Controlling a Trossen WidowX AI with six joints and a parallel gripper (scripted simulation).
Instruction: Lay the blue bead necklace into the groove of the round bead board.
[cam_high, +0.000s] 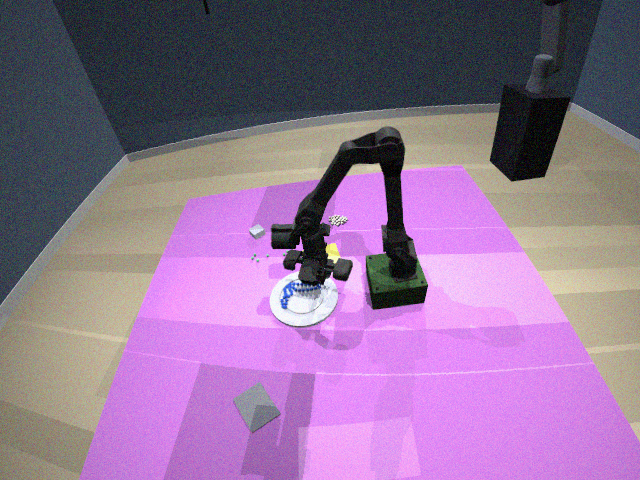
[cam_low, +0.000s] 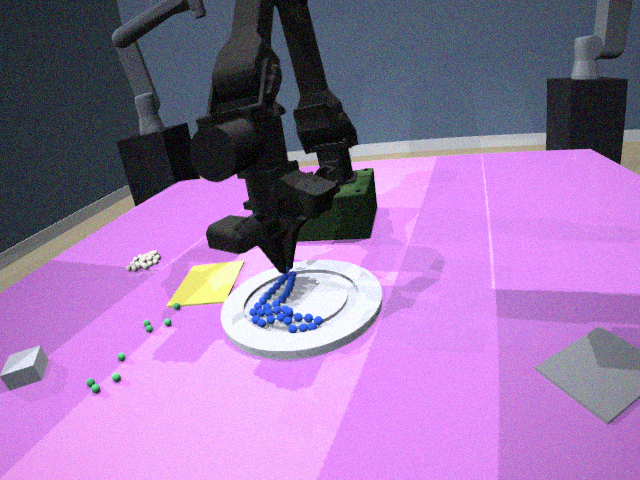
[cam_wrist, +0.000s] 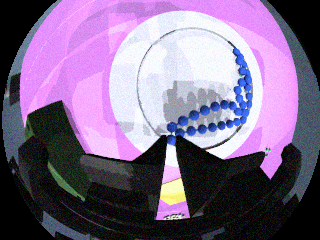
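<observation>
The round white bead board lies 60 mm ahead of my gripper tip, 30 mm to the left of it and 10 mm below it. Also, from my gripper tip: yellow sheet (10 mm behind, 130 mm to the right, 20 mm below); then grey tile (200 mm ahead, 330 mm to the left, 20 mm below); then cube (200 mm ahead, 300 mm to the right, 10 mm below).
</observation>
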